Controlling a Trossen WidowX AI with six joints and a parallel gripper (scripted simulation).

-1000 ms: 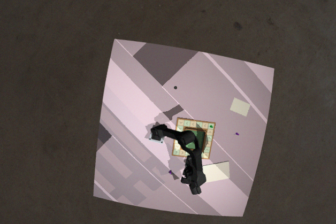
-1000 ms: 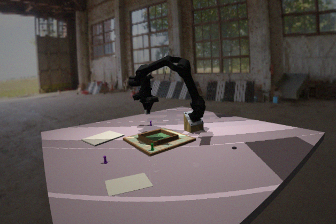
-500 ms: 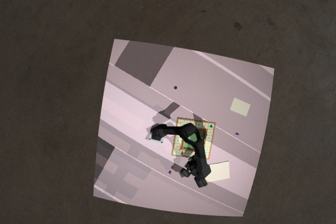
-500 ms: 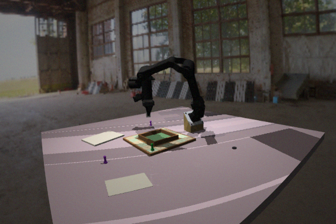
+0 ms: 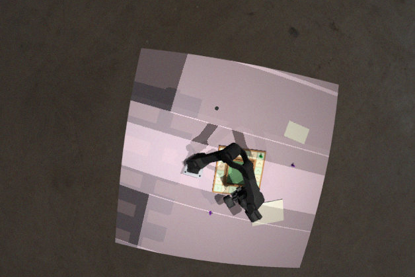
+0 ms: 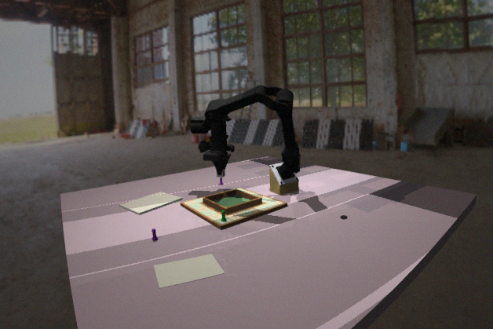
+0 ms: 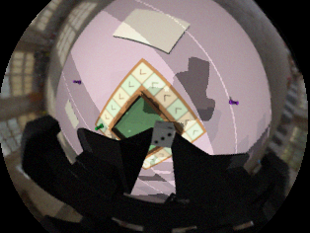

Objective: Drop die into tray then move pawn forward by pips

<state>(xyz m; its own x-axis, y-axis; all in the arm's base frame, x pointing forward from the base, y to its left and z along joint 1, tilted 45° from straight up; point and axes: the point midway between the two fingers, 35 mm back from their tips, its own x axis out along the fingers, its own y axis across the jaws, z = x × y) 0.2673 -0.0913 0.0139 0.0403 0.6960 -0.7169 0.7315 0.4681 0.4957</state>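
The green pawn is 100 mm ahead of my gripper tip, 190 mm to the left of it and 80 mm below it. From my gripper tip the other things lie so: white die (right at my gripper tip); then black dot (220 mm behind, 410 mm to the left, 110 mm below); then green dice tray (70 mm to the left, 100 mm below).
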